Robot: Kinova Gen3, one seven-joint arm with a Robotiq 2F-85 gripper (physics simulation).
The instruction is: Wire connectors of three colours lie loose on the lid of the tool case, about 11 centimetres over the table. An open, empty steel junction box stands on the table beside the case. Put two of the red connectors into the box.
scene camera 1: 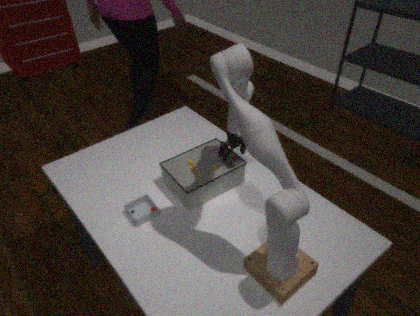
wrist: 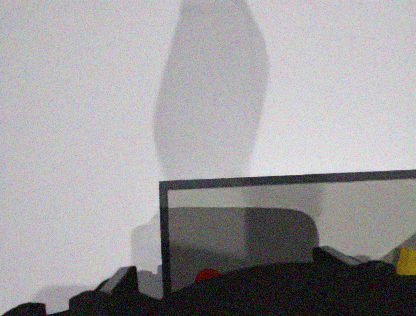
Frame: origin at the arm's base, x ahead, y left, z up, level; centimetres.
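Seen in the pictures: gripper, fingertip midpoint: (scene camera 1: 234, 157); arm's base, link origin: (scene camera 1: 280, 266).
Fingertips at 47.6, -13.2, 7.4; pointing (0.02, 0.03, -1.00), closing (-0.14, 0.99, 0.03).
Offsets run from my fingertips to a thing's top centre, as dx, dy, dz. "pt": to the spot under its first point.
My gripper (scene camera 1: 232, 152) (wrist: 226, 277) is open and empty, low over the right back part of the tool case's lid (scene camera 1: 175, 168) (wrist: 370, 215). In the wrist view a red connector @(+0.8, -0.7, +1.0) (wrist: 207, 275) lies on the lid between the spread fingers, partly hidden by the dark gripper body. Any red connector on the lid is hard to make out under the gripper in the scene view. The steel junction box @(+2.5, +42.0, -8.9) (scene camera 1: 145, 219) stands left of the case, with one red connector @(+0.8, +37.7, -11.0) (scene camera 1: 153, 209) inside by its right wall.
Yellow connectors @(+7.7, +16.7, -0.3) (scene camera 1: 191, 163) @(-0.1, +9.8, -0.3) (scene camera 1: 214, 167) and an orange connector @(+3.8, +18.0, -0.6) (scene camera 1: 193, 170) lie nearer the lid's middle; one yellow connector @(pt -0.8, +9.7, -0.9) (wrist: 407, 261) shows at the wrist view's right edge. A thin dark raised rim @(pt -4.9, +3.4, -1.4) (wrist: 290, 178) edges the lid. A person (scene camera 1: 137, 50) stands behind the table.
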